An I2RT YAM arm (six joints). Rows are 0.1 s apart.
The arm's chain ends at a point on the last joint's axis. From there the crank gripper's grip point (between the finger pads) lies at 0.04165 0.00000 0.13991 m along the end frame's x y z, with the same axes.
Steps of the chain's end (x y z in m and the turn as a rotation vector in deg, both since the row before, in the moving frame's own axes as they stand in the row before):
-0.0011 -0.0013 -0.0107 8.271 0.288 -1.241
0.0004 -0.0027 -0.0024 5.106 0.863 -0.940
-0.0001 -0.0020 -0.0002 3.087 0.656 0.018
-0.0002 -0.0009 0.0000 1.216 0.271 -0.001
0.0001 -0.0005 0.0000 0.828 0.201 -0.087
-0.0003 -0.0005 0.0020 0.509 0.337 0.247
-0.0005 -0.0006 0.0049 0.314 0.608 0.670
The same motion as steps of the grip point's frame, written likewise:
-0.0006 -0.0223 -0.0124 8.271 0.288 -1.241
0.0024 -0.0158 -0.0036 5.106 0.863 -0.940
0.0015 -0.0095 -0.0009 3.087 0.656 0.018
0.0005 -0.0039 -0.0002 1.216 0.271 -0.001
0.0006 -0.0026 -0.0002 0.828 0.201 -0.087
0.0005 -0.0016 0.0017 0.509 0.337 0.247
0.0010 -0.0009 0.0044 0.314 0.608 0.670

